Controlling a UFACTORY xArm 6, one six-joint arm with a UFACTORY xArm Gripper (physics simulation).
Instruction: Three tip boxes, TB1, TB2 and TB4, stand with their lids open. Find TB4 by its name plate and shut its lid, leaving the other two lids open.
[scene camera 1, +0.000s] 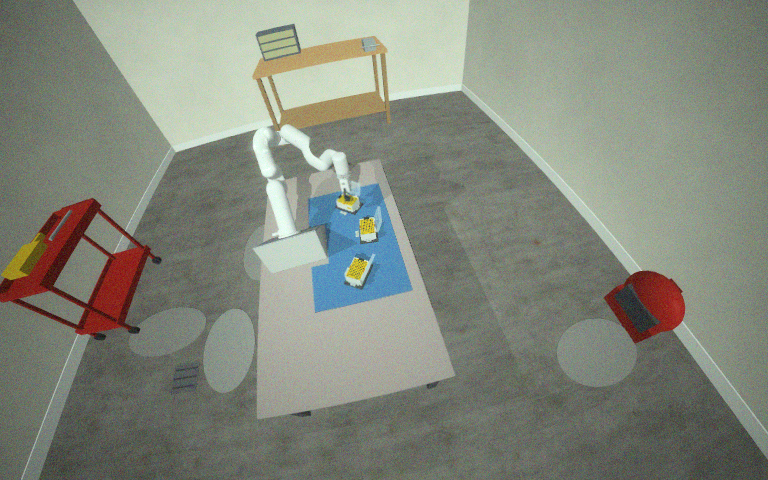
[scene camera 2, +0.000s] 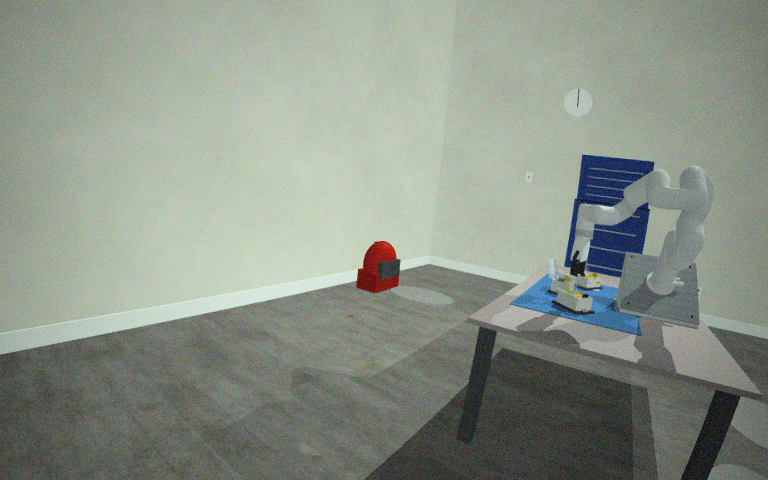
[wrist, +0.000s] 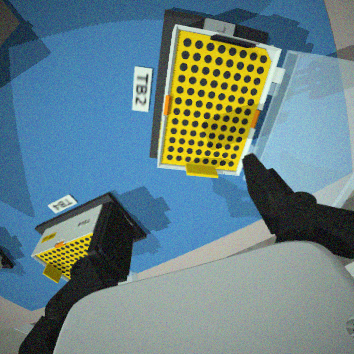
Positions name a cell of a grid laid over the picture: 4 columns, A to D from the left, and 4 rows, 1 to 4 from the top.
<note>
In view: my gripper (wrist: C3) and a TB4 tip box (wrist: A3).
</note>
